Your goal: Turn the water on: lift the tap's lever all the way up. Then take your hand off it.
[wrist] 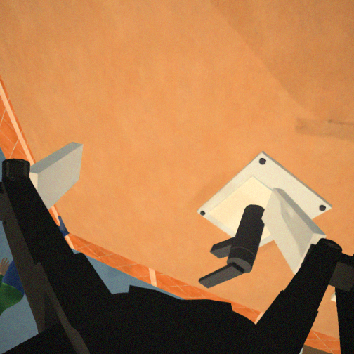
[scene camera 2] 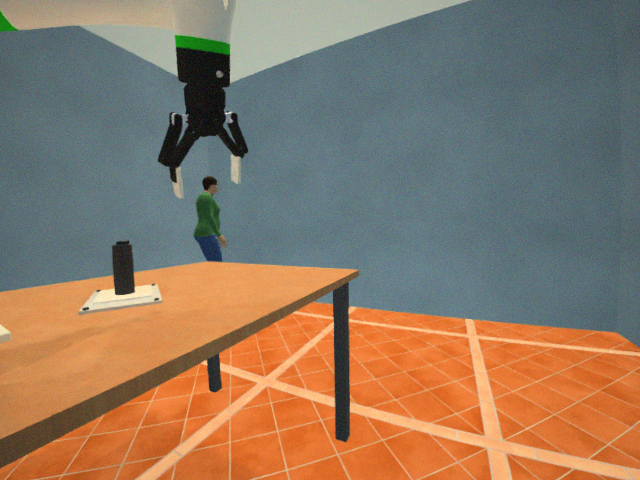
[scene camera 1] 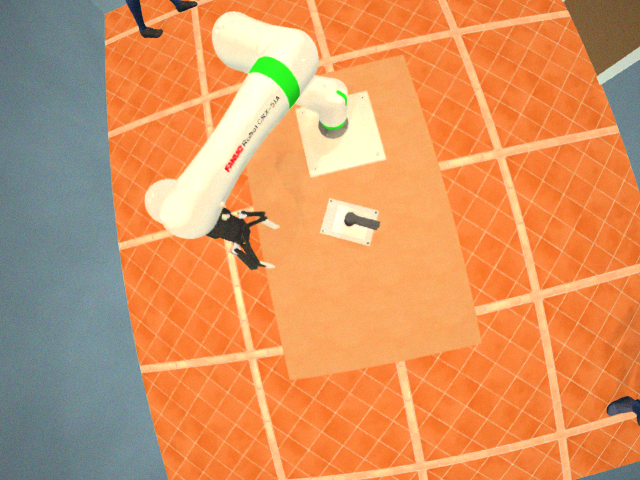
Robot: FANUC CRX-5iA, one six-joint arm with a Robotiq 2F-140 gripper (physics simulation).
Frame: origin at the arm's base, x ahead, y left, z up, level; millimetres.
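Seen in the pictures: gripper, fingertip midpoint: (scene camera 2: 209, 188) (scene camera 1: 274, 246); arm's base, link origin: (scene camera 1: 333, 124).
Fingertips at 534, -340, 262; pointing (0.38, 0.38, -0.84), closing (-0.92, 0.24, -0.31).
Note:
Pixels of each thing's top centre, then the offset from my fingertips to it, as dx, dy, dz. "pt": a spot on its surface instead. Level surfaces: height alone.
- dark grey upright column, surface spot: (scene camera 2: 124, 269) pt -60, +271, -195
- white base plate, surface spot: (scene camera 2: 149, 298) (scene camera 1: 329, 229) pt -42, +193, -269
- wooden table, surface height: dz -277
The tap is a dark grey upright column (scene camera 1: 349, 219) (scene camera 2: 124, 269) (wrist: 248, 228) on a white base plate (scene camera 1: 327, 223) (scene camera 2: 149, 298) (wrist: 295, 186). Its lever (scene camera 1: 369, 223) (wrist: 225, 275) is a flat dark bar at the column's top, sticking out sideways and looking roughly level; its exact tilt is hard to tell. A shorter spout (wrist: 221, 248) shows below the lever in the wrist view. My gripper (scene camera 1: 275, 246) (scene camera 2: 207, 189) (wrist: 176, 183) is wide open and empty, fingers pointing down. It hangs well above the table top's height, off to one side of the tap, touching nothing.
The tap's plate is on a wooden table (scene camera 1: 372, 310) (scene camera 2: 248, 289) (wrist: 150, 100). The arm's white mounting plate (scene camera 1: 361, 147) lies on the same table beside the tap. A person in green (scene camera 2: 207, 214) stands beyond the table.

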